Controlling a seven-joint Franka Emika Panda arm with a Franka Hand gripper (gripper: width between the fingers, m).
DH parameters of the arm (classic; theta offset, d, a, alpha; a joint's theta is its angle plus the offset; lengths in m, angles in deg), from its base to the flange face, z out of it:
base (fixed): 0 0 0 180
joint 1: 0 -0.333 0 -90
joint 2: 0 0 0 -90
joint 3: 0 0.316 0.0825 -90
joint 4: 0 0 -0.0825 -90
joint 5: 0 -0.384 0 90
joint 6: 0 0 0.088 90
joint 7: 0 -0.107 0 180
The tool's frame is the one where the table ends.
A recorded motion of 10 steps. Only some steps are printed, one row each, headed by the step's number.
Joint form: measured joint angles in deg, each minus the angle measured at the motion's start. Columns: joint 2, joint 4, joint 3, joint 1, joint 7, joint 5, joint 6.
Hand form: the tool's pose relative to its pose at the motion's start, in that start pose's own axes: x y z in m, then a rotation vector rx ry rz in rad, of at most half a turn. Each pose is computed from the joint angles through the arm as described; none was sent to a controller.
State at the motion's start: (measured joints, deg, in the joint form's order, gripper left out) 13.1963 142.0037 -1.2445 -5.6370 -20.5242 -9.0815 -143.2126
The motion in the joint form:
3: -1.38 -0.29 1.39 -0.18 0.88 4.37 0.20
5: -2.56 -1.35 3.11 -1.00 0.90 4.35 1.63
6: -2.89 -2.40 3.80 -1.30 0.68 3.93 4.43
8: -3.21 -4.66 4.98 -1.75 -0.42 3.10 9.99
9: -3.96 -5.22 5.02 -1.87 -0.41 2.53 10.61
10: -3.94 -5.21 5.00 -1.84 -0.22 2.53 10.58
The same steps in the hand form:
3: -0.0059 -0.0111 0.0110 -0.0522 -0.0069 -0.1022
5: -0.0141 -0.0305 0.0178 -0.0597 -0.0369 -0.1454
6: -0.0180 -0.0385 0.0184 -0.0686 -0.0740 -0.1528
8: -0.0240 -0.0532 0.0149 -0.0842 -0.1386 -0.1519
9: -0.0236 -0.0552 0.0184 -0.0834 -0.1549 -0.1471
10: -0.0233 -0.0549 0.0182 -0.0829 -0.1543 -0.1495

